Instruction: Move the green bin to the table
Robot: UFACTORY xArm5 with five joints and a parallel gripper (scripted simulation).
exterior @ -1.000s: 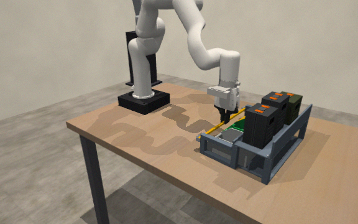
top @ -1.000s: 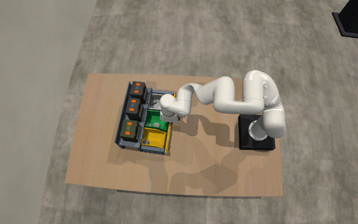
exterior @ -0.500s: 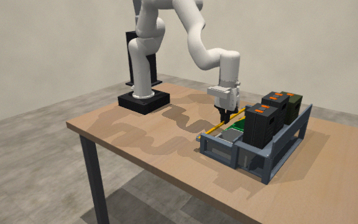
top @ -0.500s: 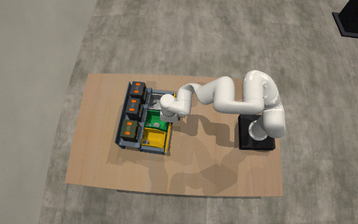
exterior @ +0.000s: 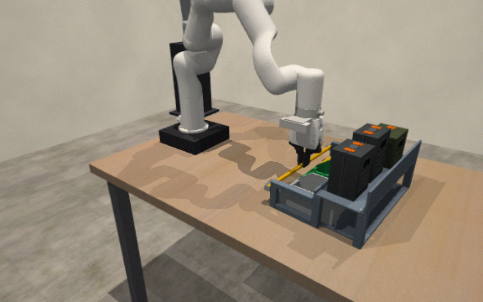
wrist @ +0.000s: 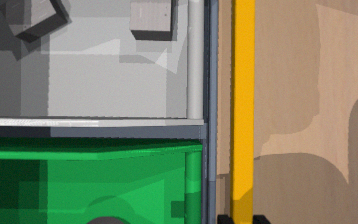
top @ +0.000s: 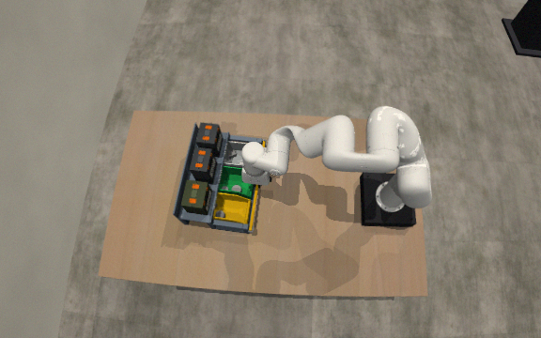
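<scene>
The grey part lies 90 mm ahead of my hand, 10 mm to the left of it and 60 mm below it. The rest, counted from my hand: thin yellow rod 20 mm below; green open bin 100 mm ahead, 10 mm to the right, 30 mm below; blue-grey shelf 130 mm ahead, 10 mm to the right, 10 mm below.
</scene>
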